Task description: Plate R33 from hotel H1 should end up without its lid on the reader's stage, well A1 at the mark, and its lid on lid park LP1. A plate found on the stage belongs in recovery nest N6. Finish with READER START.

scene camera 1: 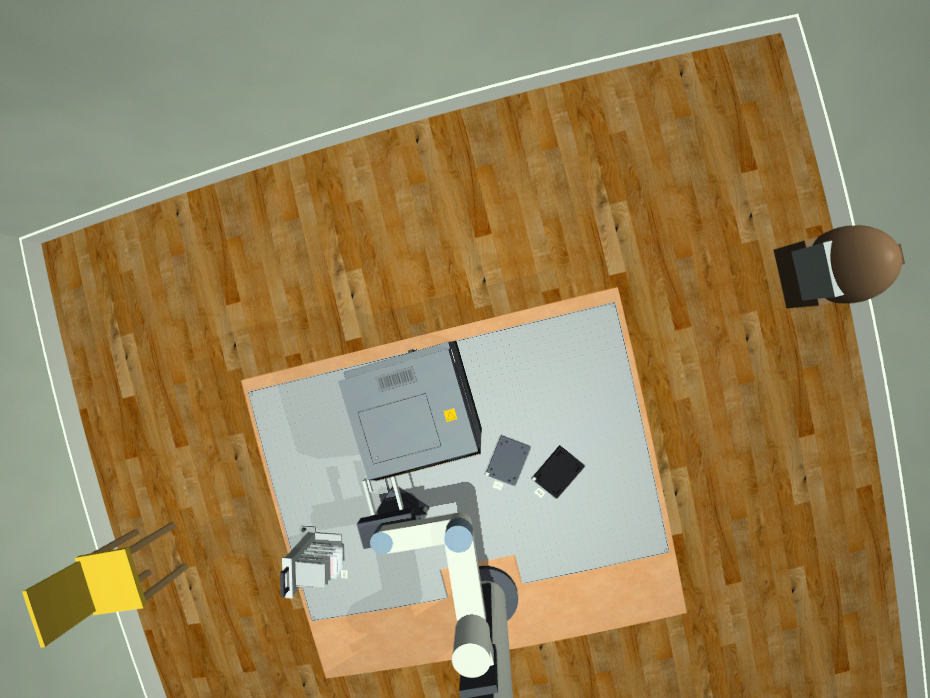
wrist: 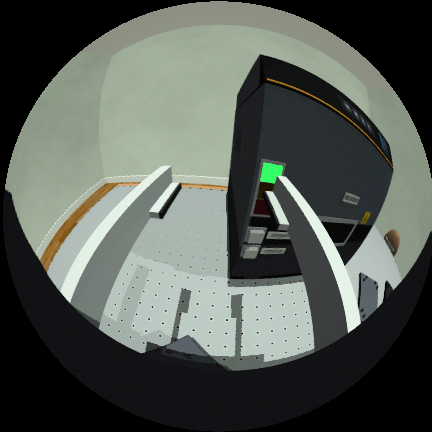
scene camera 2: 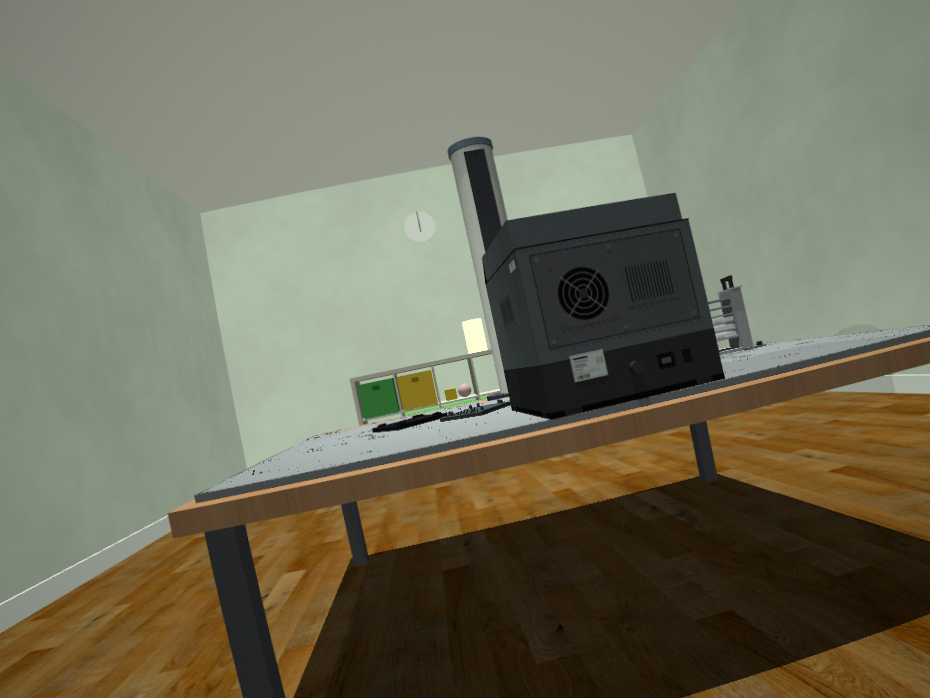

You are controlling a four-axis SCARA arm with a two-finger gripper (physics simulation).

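Scene camera 1 and the wrist view both show the gripper, and on the gripper [scene camera 1: 398, 505] and [wrist: 333, 307] are the same spot. Scene camera 2 does not show the gripper, which is hidden by a plate reader. On a perforated deck, [scene camera 2: 354, 448] and [scene camera 1: 566, 381] are the same spot.
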